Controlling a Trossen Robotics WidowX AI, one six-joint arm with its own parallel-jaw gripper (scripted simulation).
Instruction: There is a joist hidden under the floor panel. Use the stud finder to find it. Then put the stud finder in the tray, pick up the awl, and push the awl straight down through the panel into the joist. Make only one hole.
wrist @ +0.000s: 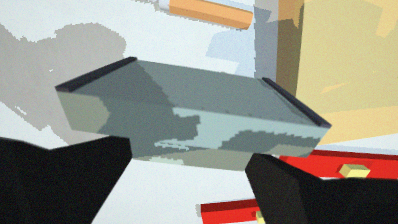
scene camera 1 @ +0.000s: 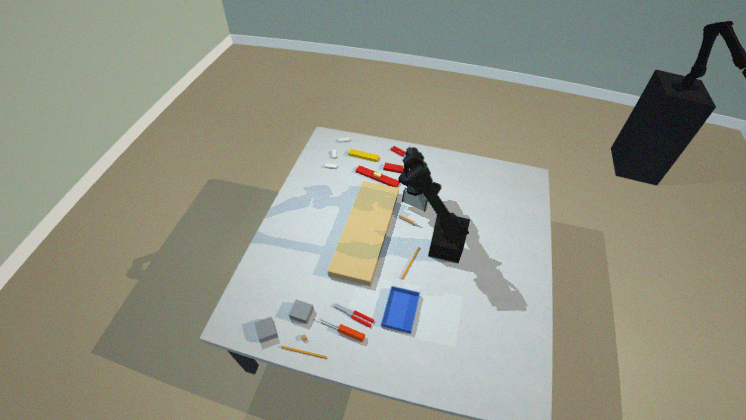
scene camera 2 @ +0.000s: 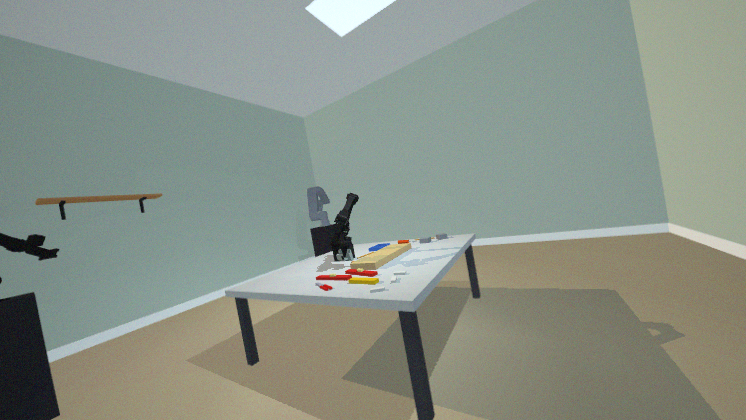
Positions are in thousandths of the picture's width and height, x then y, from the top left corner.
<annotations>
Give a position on a blue tray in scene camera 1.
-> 537,737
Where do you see a stud finder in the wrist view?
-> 456,516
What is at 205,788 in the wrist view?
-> My gripper.
</annotations>
